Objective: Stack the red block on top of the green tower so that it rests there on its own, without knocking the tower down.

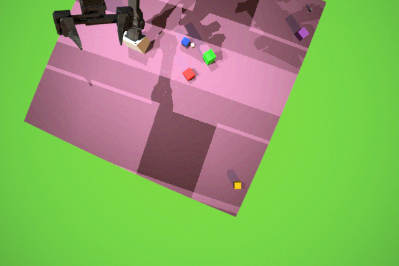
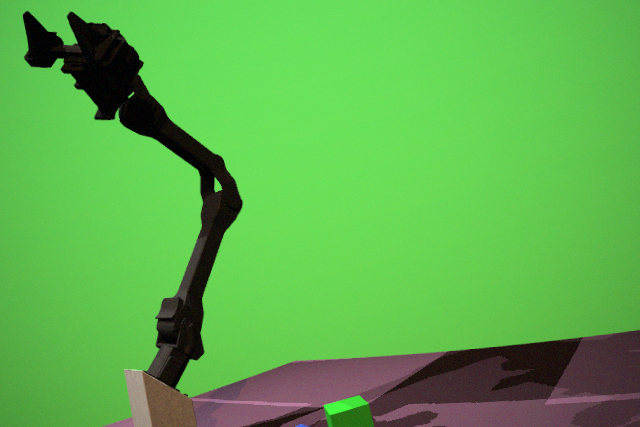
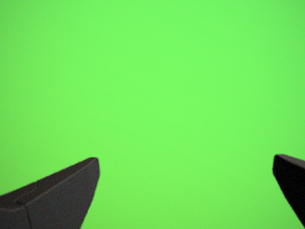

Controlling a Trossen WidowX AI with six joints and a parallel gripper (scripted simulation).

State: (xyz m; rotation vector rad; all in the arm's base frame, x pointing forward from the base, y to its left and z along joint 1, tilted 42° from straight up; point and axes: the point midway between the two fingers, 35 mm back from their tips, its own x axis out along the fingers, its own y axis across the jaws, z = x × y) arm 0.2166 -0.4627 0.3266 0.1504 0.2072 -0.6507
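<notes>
The red block lies 120 mm ahead of my gripper tip, 140 mm to the left of it and 680 mm below it. From my gripper tip the other things lie so: blue block: 20 mm ahead, 280 mm to the left, 690 mm below; yellow block: 640 mm ahead, 240 mm to the right, 690 mm below; small white piece: 60 mm ahead, 280 mm to the left, 700 mm below.
</notes>
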